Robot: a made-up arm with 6 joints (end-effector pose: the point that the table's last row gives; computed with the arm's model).
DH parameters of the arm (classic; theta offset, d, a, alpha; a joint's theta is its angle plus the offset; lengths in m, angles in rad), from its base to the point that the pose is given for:
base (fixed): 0 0.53 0.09 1.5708
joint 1: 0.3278 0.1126 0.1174 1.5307
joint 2: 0 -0.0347 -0.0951 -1.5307
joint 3: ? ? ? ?
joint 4: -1.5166 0.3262 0 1.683
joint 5: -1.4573 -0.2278 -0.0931 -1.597
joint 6: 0 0.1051 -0.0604 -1.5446
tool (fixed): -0.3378 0.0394 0 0
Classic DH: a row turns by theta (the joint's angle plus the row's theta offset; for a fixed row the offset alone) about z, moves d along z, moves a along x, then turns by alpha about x.
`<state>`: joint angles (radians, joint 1 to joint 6).
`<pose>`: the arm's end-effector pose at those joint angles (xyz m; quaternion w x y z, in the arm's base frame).
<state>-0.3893 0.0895 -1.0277 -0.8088 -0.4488 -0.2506</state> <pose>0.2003 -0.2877 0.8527 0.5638 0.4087 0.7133 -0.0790</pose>
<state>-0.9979 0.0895 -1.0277 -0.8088 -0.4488 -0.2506</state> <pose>0.3650 -0.2877 0.7317 0.3242 0.3662 0.8495 -0.1979</pose>
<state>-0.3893 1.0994 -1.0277 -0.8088 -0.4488 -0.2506</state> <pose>0.0537 -0.1767 0.8572 0.4813 0.6866 0.4138 -0.3545</pose>
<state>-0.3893 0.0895 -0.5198 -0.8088 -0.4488 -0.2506</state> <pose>0.0476 -0.2739 0.8657 0.7335 0.4018 0.5481 0.0105</pose>
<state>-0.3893 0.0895 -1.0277 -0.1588 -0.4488 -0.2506</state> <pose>0.3640 -0.1948 0.9086 0.6626 0.1801 0.7157 0.1276</pose>
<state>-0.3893 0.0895 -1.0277 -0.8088 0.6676 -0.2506</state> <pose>0.3144 -0.2116 0.9794 0.3558 0.0539 0.8297 -0.4267</pose>
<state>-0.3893 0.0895 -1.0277 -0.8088 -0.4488 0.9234</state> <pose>0.1400 -0.2423 0.8789 0.7682 0.4128 0.2789 -0.4020</pose>
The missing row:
joint 3: 1.1184 -0.2826 0.0136 -1.1225
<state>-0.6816 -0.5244 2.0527 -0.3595 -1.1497 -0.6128</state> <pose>-0.1005 -0.3488 0.4288 0.6670 -0.2079 -0.5002 0.5115</pose>
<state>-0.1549 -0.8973 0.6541 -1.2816 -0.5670 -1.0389</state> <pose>0.1587 -0.4621 0.5286 0.5446 0.0151 0.3484 0.7627</pose>
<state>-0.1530 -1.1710 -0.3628 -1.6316 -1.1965 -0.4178</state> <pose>0.1826 -0.4566 0.6088 0.4540 0.4263 0.5565 0.5499</pose>
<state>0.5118 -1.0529 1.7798 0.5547 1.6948 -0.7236</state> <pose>0.1273 -0.2873 -0.0245 0.6318 0.6696 -0.3642 0.1406</pose>
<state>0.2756 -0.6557 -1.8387 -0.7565 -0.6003 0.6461</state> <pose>0.2462 -0.1438 0.8825 0.8364 0.1655 0.4985 -0.1564</pose>
